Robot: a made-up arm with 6 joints. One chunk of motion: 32 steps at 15 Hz.
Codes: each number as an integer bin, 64 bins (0 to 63) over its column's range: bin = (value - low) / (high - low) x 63, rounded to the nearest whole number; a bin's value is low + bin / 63 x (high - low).
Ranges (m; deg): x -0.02..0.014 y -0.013..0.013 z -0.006..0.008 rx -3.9..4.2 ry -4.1..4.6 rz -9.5..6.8
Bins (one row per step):
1: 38 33 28 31 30 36
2: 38 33 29 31 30 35
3: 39 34 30 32 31 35
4: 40 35 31 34 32 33
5: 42 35 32 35 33 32
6: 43 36 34 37 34 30
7: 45 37 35 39 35 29
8: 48 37 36 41 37 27
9: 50 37 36 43 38 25
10: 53 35 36 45 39 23
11: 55 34 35 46 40 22
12: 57 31 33 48 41 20
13: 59 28 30 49 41 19
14: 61 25 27 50 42 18
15: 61 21 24 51 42 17
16: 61 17 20 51 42 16
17: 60 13 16 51 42 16
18: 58 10 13 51 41 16
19: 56 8 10 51 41 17
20: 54 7 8 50 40 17
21: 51 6 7 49 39 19
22: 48 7 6 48 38 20
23: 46 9 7 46 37 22
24: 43 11 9 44 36 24
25: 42 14 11 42 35 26
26: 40 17 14 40 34 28
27: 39 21 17 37 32 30
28: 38 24 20 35 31 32
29: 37 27 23 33 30 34
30: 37 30 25 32 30 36
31: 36 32 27 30 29 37
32: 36 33 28 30 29 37
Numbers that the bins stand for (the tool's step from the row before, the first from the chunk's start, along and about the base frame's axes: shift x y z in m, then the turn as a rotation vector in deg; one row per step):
1: 0.00051 0.00062 0.00022 0.086 0.043 -0.186
2: 0.00051 0.00062 0.00044 0.086 0.043 -0.444
3: 0.00105 0.00103 0.00067 0.214 0.181 -0.444
4: 0.00159 0.00144 0.00089 0.471 0.319 -0.962
5: 0.00267 0.00144 0.00111 0.600 0.457 -1.221
6: 0.00321 0.00186 0.00156 0.857 0.595 -1.738
7: 0.00429 0.00227 0.00178 1.114 0.733 -1.997
8: 0.00590 0.00227 0.00200 1.371 1.010 -2.514
9: 0.00698 0.00227 0.00200 1.629 1.148 -3.032
10: 0.00860 0.00144 0.00200 1.886 1.286 -3.549
11: 0.00968 0.00103 0.00178 2.014 1.424 -3.808
12: 0.01076 -0.00021 0.00133 2.271 1.562 -4.325
13: 0.01184 -0.00144 0.00067 2.400 1.562 -4.584
14: 0.01292 -0.00268 0.00000 2.529 1.700 -4.843
15: 0.01292 -0.00433 -0.00067 2.657 1.700 -5.102
16: 0.01292 -0.00598 -0.00156 2.657 1.700 -5.360
17: 0.01238 -0.00763 -0.00244 2.657 1.700 -5.360
18: 0.01130 -0.00887 -0.00311 2.657 1.562 -5.360
19: 0.01022 -0.00970 -0.00378 2.657 1.562 -5.102
20: 0.00914 -0.01011 -0.00422 2.529 1.424 -5.102
21: 0.00752 -0.01052 -0.00444 2.400 1.286 -4.584
22: 0.00590 -0.01011 -0.00467 2.271 1.148 -4.325
23: 0.00483 -0.00929 -0.00444 2.014 1.010 -3.808
24: 0.00321 -0.00846 -0.00400 1.757 0.871 -3.290
25: 0.00267 -0.00722 -0.00356 1.500 0.733 -2.773
26: 0.00159 -0.00598 -0.00289 1.243 0.595 -2.256
27: 0.00105 -0.00433 -0.00222 0.857 0.319 -1.738
28: 0.00051 -0.00310 -0.00156 0.600 0.181 -1.221
29: -0.00003 -0.00186 -0.00089 0.343 0.043 -0.703
30: -0.00003 -0.00062 -0.00044 0.214 0.043 -0.186
31: -0.00057 0.00021 0.00000 -0.043 -0.095 0.073
32: -0.00057 0.00062 0.00022 -0.043 -0.095 0.073

